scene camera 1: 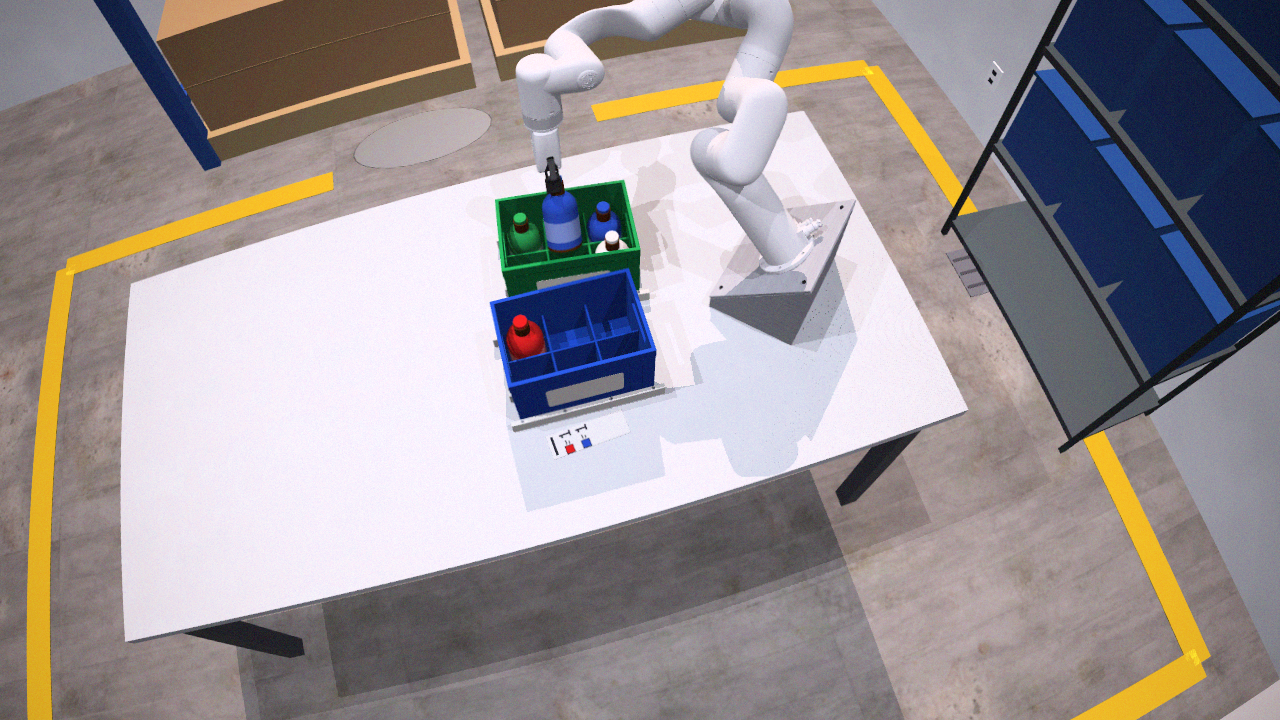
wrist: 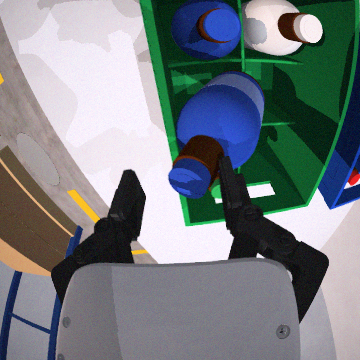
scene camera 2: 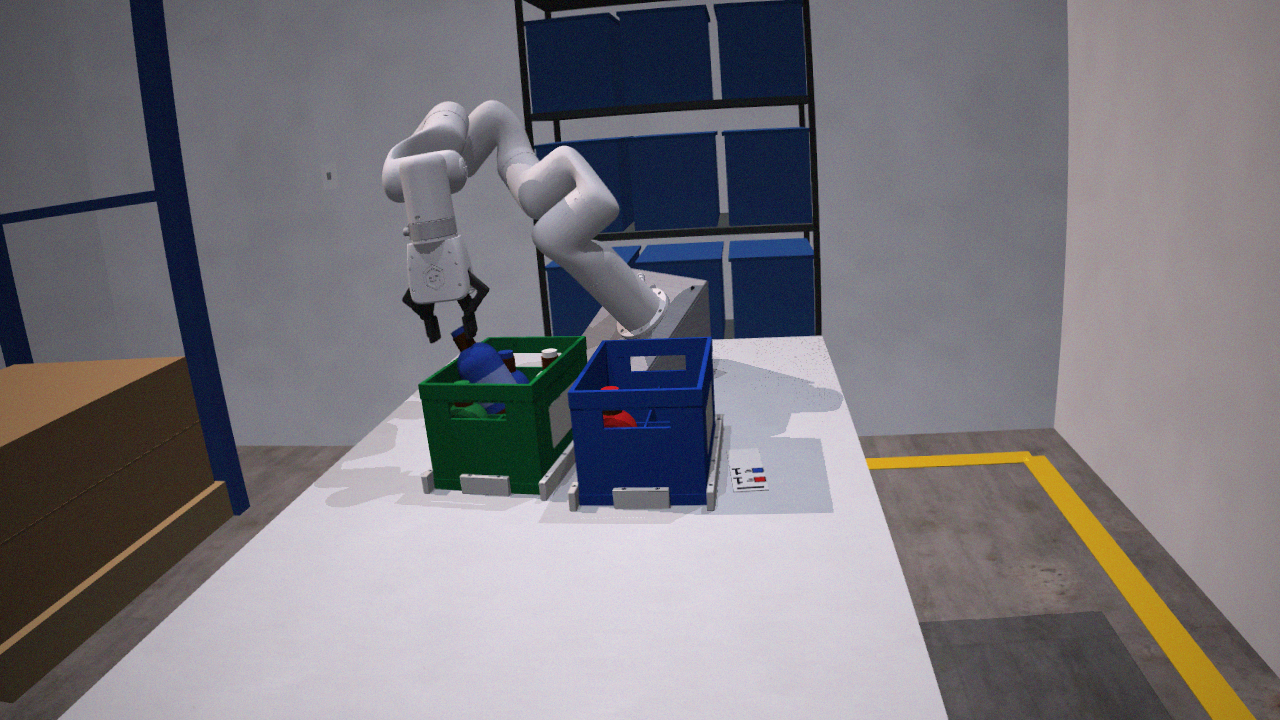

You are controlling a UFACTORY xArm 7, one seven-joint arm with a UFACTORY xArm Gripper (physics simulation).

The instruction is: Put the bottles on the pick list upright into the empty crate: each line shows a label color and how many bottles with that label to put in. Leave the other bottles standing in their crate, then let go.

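Places are measured from the arm's base along level axes (x ahead, y left, z up), in centimetres.
Pixels of known places: gripper, between the fingertips: (scene camera 1: 552, 180) (wrist: 178, 177) (scene camera 2: 453, 339); arm's base, origin of its link: (scene camera 1: 787, 252) (scene camera 2: 643, 314).
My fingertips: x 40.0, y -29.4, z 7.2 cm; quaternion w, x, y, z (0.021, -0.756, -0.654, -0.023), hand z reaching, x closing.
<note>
Ahead of a thing's pixels: the offset from my fingertips to its middle. Level surfaces: height alone.
My gripper (scene camera 1: 552, 171) (scene camera 2: 452, 334) (wrist: 178, 177) is open above the green crate {dx +0.4, dy +8.7, dz -12.4 cm} (scene camera 1: 519, 279) (scene camera 2: 483, 456) (wrist: 325, 100), with its fingers around cap height of a tilted blue bottle {dx +0.0, dy +4.2, dz -5.3 cm} (scene camera 1: 562, 210) (scene camera 2: 484, 362) (wrist: 217, 120), holding nothing. That bottle leans out above the crate's rim. Another blue bottle {dx -8.5, dy +6.5, dz -12.6 cm} (scene camera 1: 603, 225) (wrist: 187, 37), a white bottle {dx -7.6, dy +14.4, dz -12.6 cm} (scene camera 1: 612, 243) (wrist: 270, 30) and a green bottle {dx +8.3, dy +2.8, dz -12.6 cm} (scene camera 1: 523, 236) (scene camera 2: 465, 410) are lower in the green crate. A red bottle {dx +15.4, dy +26.5, dz -12.6 cm} (scene camera 1: 525, 340) (scene camera 2: 617, 418) stands in a corner compartment of the blue crate {dx +7.0, dy +31.6, dz -12.4 cm} (scene camera 1: 528, 400) (scene camera 2: 635, 465). The pick list {dx +9.8, dy +46.2, dz -21.1 cm} (scene camera 1: 572, 440) (scene camera 2: 750, 479) shows red 1, blue 1.
The crates sit side by side between low metal stops (scene camera 1: 590, 409) (scene camera 2: 640, 497) on the white table {dz -21.2 cm} (scene camera 1: 313, 402) (scene camera 2: 492, 608). The arm's wedge base (scene camera 1: 769, 308) stands to their right in the first scene view. A shelf rack (scene camera 2: 812, 179) with blue bins stands behind.
</note>
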